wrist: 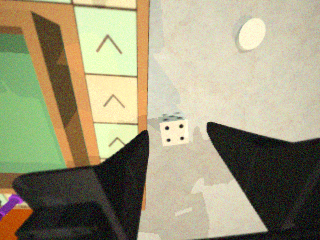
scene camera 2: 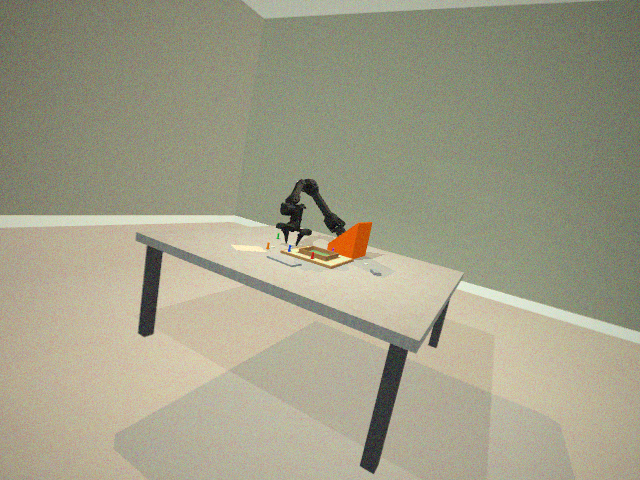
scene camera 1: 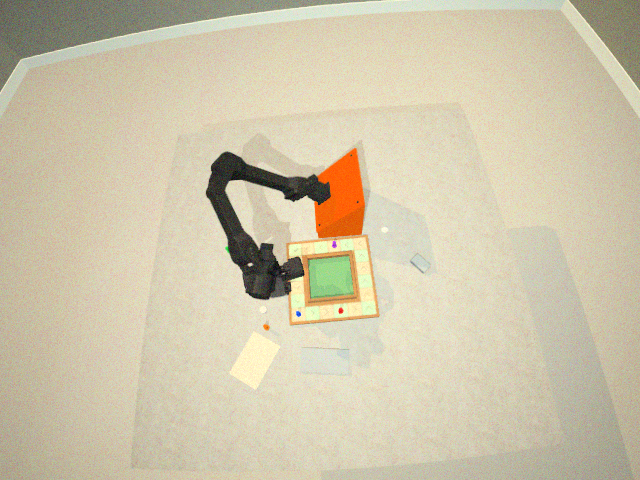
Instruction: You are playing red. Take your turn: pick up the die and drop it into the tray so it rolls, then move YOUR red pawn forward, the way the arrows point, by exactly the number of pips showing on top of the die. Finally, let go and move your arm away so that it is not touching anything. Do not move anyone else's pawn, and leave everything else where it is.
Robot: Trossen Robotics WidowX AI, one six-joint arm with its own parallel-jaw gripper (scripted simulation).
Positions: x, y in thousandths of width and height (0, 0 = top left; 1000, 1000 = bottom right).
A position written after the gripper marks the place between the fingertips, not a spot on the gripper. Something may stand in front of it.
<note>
The gripper (scene camera 1: 435, 586) is open, with nothing in its grasp. Further things: a cream card (scene camera 1: 396, 755) and a green tray (scene camera 1: 518, 578).
The gripper is seen too in the wrist view (wrist: 555, 544). The wrist view does not show the cream card: it is out of frame.
</note>
